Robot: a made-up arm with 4 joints.
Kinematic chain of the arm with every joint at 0, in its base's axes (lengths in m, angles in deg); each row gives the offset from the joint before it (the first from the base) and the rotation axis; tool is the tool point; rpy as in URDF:
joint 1: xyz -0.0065 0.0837 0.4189 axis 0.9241 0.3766 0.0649
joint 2: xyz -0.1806 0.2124 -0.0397 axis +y
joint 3: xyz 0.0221 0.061 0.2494 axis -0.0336 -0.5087 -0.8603
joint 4: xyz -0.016 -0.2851 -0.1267 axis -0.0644 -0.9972 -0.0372
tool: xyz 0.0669 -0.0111 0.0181 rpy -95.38 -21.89 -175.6
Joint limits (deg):
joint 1: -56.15..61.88
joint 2: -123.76..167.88
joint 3: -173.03..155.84
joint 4: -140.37..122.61
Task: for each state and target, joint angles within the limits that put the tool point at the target. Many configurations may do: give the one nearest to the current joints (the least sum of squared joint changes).
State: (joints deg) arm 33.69 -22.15 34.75 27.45
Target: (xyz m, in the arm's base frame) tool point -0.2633 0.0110 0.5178
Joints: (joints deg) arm 27.72 -29.61 28.01 -2.46
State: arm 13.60 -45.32 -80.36 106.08
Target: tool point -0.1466 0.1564 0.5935
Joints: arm -6.25 -45.32 -69.20 114.70
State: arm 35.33 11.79 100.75 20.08
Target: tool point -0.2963 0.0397 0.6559
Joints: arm 49.33 15.09 88.95 18.14
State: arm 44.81 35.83 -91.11 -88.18
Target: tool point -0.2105 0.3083 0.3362
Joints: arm 26.35 66.93 -106.91 -81.65
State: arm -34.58 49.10 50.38 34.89
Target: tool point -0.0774 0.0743 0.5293
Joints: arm 0.14 57.53 31.19 35.31
